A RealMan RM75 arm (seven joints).
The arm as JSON. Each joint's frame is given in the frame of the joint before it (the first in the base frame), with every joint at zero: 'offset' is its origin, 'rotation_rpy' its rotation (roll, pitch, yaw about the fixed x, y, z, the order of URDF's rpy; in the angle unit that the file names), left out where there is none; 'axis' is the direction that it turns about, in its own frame. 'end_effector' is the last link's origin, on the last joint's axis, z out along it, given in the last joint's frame.
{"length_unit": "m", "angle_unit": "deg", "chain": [
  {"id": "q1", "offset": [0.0, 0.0, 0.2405], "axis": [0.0, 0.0, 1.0]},
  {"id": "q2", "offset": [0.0, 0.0, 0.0], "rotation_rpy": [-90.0, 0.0, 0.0], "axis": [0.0, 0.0, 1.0]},
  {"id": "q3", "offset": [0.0, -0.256, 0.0], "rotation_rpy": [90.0, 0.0, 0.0], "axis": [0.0, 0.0, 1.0]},
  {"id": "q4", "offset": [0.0, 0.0, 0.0], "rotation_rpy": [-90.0, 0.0, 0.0], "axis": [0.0, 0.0, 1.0]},
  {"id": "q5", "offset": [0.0, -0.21, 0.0], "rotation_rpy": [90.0, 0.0, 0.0], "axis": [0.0, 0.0, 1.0]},
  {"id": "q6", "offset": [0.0, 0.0, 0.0], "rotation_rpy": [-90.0, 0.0, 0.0], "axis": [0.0, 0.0, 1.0]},
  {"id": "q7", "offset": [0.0, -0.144, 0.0], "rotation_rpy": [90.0, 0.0, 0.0], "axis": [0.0, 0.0, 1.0]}
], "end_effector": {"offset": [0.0, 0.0, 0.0]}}
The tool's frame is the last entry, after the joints.
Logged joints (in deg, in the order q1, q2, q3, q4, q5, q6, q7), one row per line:
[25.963 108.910 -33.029 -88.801 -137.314 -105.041 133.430]
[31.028 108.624 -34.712 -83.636 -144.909 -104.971 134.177]
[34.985 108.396 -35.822 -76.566 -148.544 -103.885 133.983]
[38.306 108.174 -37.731 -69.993 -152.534 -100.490 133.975]
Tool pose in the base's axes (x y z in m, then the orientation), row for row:
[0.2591 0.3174 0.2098 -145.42 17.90 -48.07]
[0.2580 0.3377 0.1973 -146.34 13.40 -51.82]
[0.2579 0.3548 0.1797 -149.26 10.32 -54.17]
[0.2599 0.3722 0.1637 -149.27 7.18 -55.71]
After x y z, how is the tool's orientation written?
As angles about the fixed x, y, z axes (roll, pitch, yaw), in degrees.
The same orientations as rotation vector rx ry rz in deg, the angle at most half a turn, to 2 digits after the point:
[-126.35 63.94 2.41]
[-127.33 67.55 -3.82]
[-130.04 70.63 -6.62]
[-130.71 71.99 -10.88]

